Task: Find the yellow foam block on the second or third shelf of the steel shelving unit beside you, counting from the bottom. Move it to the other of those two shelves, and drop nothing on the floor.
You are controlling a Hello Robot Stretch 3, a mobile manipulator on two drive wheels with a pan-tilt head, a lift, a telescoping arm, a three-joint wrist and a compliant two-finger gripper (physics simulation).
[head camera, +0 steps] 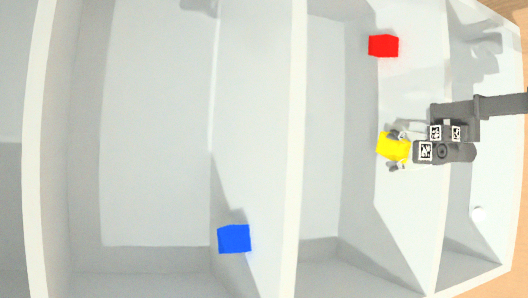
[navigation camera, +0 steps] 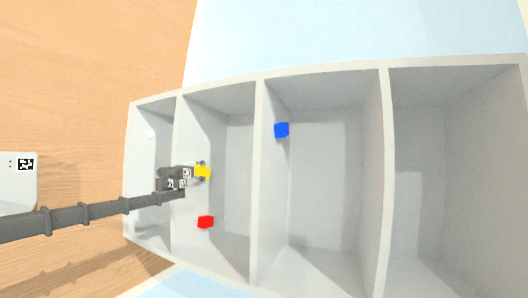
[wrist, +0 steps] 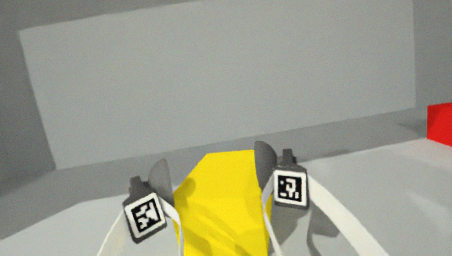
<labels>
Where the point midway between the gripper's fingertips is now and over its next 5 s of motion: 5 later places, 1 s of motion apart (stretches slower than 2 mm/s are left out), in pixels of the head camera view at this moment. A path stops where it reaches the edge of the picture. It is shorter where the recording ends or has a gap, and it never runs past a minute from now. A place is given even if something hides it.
The gripper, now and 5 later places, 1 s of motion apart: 387, 150; 383, 149; 410, 149; 450, 148; 465, 148; 483, 150
</labels>
